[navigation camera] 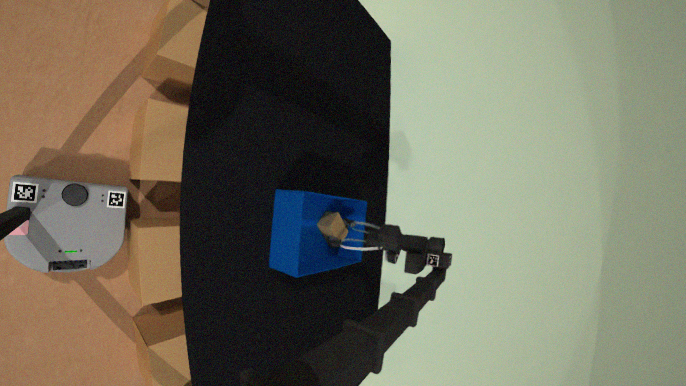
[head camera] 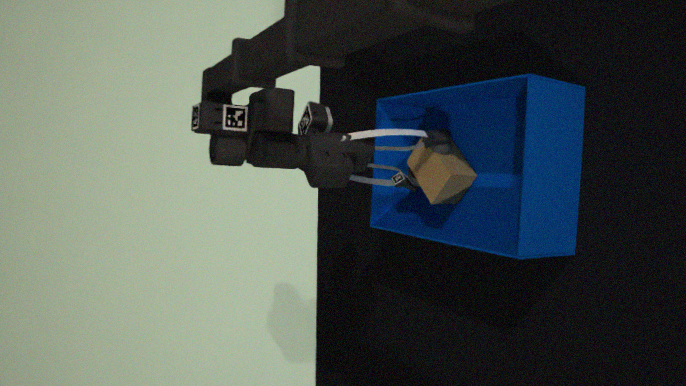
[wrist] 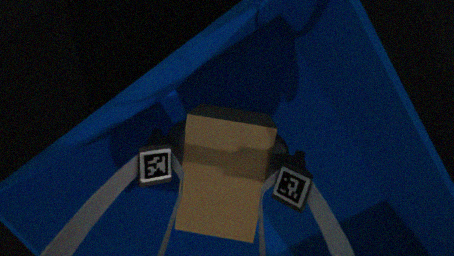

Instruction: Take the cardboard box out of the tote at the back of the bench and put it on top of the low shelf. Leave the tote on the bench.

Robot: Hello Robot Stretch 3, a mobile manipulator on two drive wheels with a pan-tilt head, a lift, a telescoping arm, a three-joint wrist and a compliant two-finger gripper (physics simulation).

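Pixels of known places: gripper, between the fingertips: (navigation camera: 333, 231) (head camera: 438, 161) (wrist: 227, 144); robot's base, origin of its link: (navigation camera: 75, 193).
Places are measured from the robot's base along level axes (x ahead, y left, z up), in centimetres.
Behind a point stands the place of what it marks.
The tan cardboard box (head camera: 447, 180) {x 0.7, y -58.7, z 81.7 cm} (navigation camera: 331, 226) {x -0.1, y -58.9, z 81.8 cm} (wrist: 220, 200) {x -0.1, y -62.1, z 81.8 cm} is inside the blue tote (head camera: 550, 165) {x -1.6, y -41.1, z 82.1 cm} (navigation camera: 286, 235) {x -2.0, y -41.1, z 81.9 cm} (wrist: 345, 100) {x -11.1, y -63.1, z 80.4 cm}, turned at an angle to its walls. The tote stands on the black bench (head camera: 450, 320) {x 22.3, y -62.3, z 76.2 cm} (navigation camera: 280, 110) {x 29.1, y -39.3, z 76.3 cm}. My gripper (head camera: 425, 161) {x -2.2, y -64.6, z 78.6 cm} (navigation camera: 341, 234) {x -2.2, y -64.6, z 78.6 cm} (wrist: 227, 144) {x -2.2, y -64.6, z 78.6 cm} reaches down into the tote and is shut on the box, with one fingertip against each of two opposite sides. The fingertips are partly hidden behind the box in the wrist view. I cannot tell whether the box touches the tote floor. I cannot make out the low shelf.
My arm (head camera: 380, 25) {x -8.5, y -30.0, z 112.7 cm} (navigation camera: 345, 350) {x -8.3, y -20.7, z 112.9 cm} extends over the bench to the pale area beyond its edge. My wheeled base (navigation camera: 75, 225) {x -10.0, y -0.9, z 16.0 cm} is at the left of the navigation view. Several tan block shapes (navigation camera: 162, 140) {x 23.1, y -24.3, z 27.1 cm} line the bench edge nearest the base. Tote walls surround the box.
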